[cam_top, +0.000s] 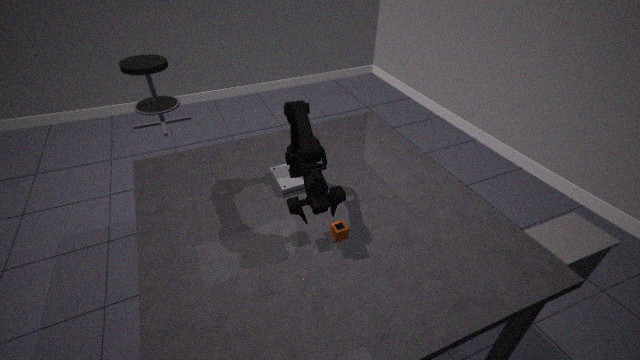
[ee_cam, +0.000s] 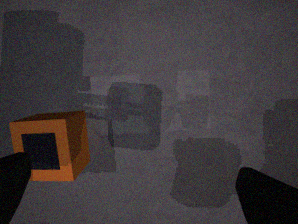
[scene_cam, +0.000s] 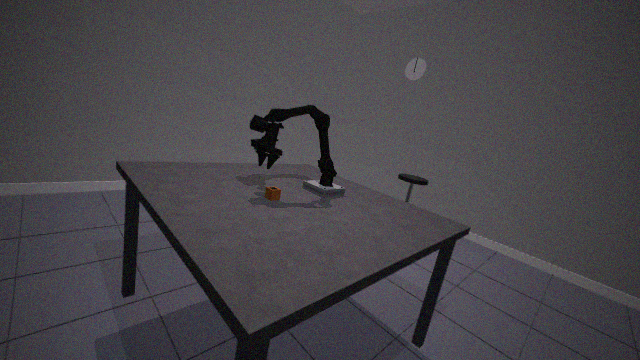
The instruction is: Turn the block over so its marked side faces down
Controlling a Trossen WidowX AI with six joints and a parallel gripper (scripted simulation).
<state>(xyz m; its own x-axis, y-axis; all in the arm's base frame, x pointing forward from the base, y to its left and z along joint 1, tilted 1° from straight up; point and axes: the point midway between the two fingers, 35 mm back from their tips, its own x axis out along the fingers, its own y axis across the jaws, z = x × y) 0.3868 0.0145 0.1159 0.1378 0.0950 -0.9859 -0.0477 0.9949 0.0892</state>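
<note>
My gripper tip is 9 cm above the orange block, 8 cm to the right of it and 3 cm past it.
</note>
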